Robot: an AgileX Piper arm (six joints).
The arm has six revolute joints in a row. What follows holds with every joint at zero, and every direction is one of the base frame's. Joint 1 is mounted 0.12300 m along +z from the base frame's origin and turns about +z. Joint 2 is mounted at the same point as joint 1 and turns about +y. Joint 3 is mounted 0.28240 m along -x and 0.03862 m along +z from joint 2 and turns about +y. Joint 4 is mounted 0.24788 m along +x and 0.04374 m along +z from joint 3 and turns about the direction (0.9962, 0, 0.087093). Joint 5 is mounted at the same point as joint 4 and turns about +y. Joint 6 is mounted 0.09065 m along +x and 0.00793 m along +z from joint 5 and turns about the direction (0.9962, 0, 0.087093). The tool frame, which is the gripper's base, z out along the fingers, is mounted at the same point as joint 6; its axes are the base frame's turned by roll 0.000, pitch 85.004 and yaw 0.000 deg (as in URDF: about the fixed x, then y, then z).
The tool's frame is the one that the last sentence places.
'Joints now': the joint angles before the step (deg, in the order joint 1, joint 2, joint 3, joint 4, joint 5, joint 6). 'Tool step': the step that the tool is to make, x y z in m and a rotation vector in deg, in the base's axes. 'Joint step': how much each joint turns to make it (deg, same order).
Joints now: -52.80 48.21 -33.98 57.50 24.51 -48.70
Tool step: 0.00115 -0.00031 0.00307 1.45 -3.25 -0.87
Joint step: 0.00 0.00 0.00 4.78 -0.67 -1.33
